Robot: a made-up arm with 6 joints.
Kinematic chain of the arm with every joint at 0, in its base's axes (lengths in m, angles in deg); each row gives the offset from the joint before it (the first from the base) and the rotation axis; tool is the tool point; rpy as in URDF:
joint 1: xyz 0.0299 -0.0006 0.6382 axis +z
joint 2: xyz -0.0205 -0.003 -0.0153 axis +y
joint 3: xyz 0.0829 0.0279 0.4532 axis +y
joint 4: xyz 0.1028 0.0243 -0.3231 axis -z
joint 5: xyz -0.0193 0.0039 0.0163 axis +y
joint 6: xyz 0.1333 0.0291 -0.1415 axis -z
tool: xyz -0.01 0.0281 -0.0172 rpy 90 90 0
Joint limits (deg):
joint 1: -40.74..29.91
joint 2: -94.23..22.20
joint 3: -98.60..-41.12
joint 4: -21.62..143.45
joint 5: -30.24..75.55
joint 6: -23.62..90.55
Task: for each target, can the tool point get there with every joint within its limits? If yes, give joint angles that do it. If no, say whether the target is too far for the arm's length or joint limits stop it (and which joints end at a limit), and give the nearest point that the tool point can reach.
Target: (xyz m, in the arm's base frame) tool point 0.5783 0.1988 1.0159
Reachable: yes | joints 20.05 -0.97 -65.37 102.30 25.27 28.01
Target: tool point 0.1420 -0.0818 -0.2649
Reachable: no: joint limits stop it (at a limit: joint 1, joint 2, joint 3, joint 5, joint 6) | nearest point 0.3262 -0.2023 0.5238 | short by 0.819 m
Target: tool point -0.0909 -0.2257 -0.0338
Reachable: no: joint limits stop it (at a limit: joint 1, joint 2, joint 3, joint 4, joint 5, joint 6) | nearest point 0.3259 -0.2027 0.5238 | short by 0.697 m
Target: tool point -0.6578 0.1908 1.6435
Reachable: no: too far | nearest point -0.4992 0.1467 1.4011 | short by 0.293 m
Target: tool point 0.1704 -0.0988 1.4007
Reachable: yes | joints 0.98 -26.92 -93.42 97.31 -18.11 -8.45
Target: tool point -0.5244 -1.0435 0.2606
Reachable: no: too far | nearest point -0.5864 -0.4886 0.9759 | short by 0.907 m
